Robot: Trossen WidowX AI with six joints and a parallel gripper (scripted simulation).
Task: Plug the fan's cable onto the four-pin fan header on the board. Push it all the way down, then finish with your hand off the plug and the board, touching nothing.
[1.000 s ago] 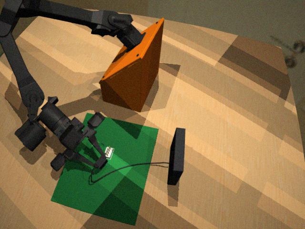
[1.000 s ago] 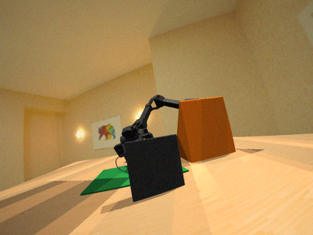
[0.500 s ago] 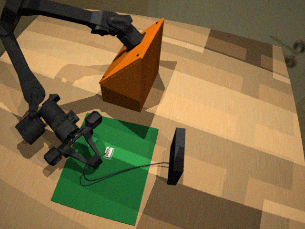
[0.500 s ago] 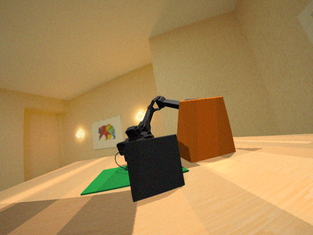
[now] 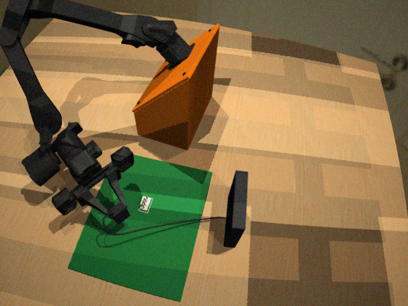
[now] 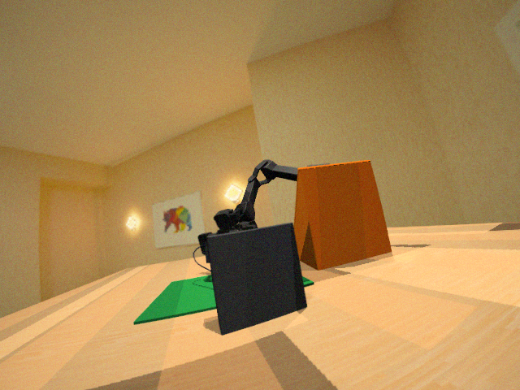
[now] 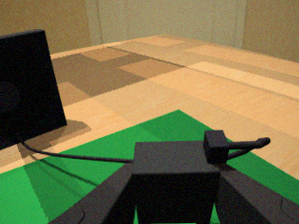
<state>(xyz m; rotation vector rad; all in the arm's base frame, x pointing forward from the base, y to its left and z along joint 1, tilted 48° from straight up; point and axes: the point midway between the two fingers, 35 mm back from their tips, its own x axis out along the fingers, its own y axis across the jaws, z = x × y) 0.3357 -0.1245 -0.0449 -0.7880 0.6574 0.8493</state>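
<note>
My gripper tip is 30 mm past the green board, 30 mm to the right of it and 90 mm above it. Round my gripper tip: white four-pin header 60 mm behind, 20 mm to the left, 80 mm below; then dark plug 10 mm below; then dark fan 70 mm behind, 210 mm to the left, 20 mm below.
</note>
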